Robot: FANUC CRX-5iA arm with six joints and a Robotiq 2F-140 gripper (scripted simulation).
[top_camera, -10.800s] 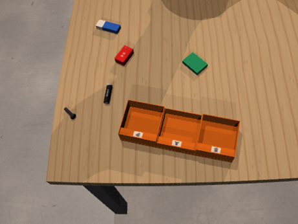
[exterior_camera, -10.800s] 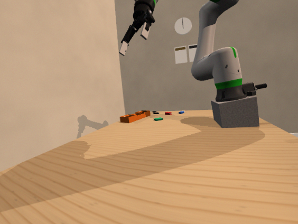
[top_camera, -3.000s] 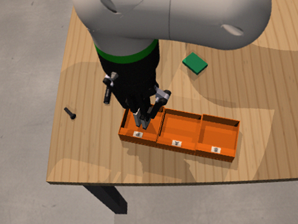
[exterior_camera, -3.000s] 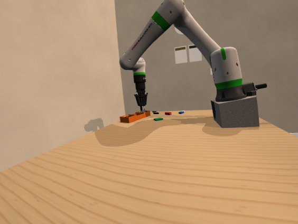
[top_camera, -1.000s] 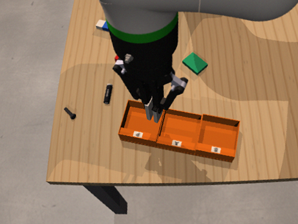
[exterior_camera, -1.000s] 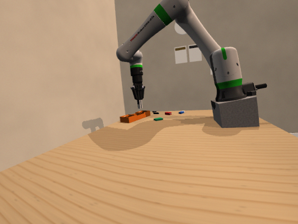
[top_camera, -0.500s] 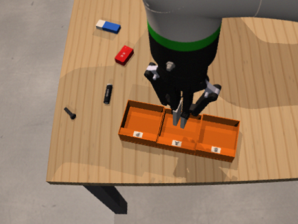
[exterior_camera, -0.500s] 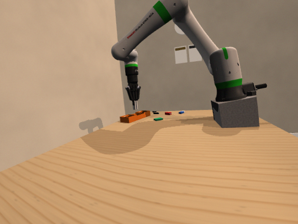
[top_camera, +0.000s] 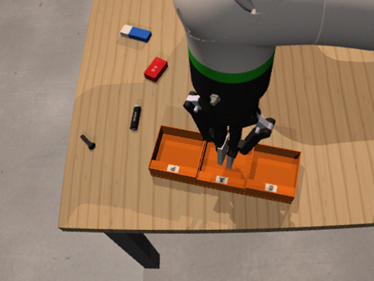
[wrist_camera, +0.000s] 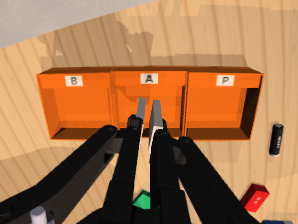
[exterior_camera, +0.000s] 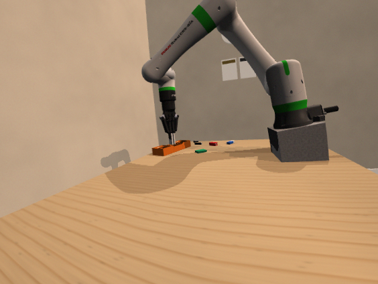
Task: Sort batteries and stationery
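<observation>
The orange bin row is 5 cm below my hand. Also, from my hand: red battery pack: 23 cm behind, 11 cm to the right, 6 cm below; then black cylindrical battery: 12 cm behind, 16 cm to the right, 6 cm below; then green pad: 18 cm behind, 6 cm to the left, 6 cm below.
</observation>
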